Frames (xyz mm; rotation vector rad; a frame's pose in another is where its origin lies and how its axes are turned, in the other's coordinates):
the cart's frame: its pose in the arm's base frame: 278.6 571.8 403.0 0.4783 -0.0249 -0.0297
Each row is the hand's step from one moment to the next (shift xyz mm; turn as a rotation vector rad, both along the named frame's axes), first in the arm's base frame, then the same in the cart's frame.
Working: the arm's base frame: its pose in the cart's frame: -265.6 -699.3 -86.1 -0.4783 0.0249 0.0297

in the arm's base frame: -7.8 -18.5 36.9 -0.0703 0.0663 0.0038
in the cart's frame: -6.5 0.4 41.5 -0.0725 0.0590 -0.0249
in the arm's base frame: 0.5 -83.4 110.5 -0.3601 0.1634 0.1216
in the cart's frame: 5.2 -23.1 136.4 -0.3634 0.1928 0.0439
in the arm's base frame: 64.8 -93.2 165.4 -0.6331 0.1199 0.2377
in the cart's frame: 70.8 -5.1 187.6 -0.6327 0.2015 0.1754
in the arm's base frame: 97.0 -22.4 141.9 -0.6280 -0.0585 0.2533
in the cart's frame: 100.1 47.7 133.2 -0.6212 0.0505 0.2711
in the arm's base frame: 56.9 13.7 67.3 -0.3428 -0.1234 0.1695
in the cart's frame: 57.5 44.4 51.7 -0.3354 -0.0392 0.2178
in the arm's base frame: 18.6 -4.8 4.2 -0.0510 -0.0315 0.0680
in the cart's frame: 18.8 -1.9 5.4 -0.0487 0.0022 0.0764
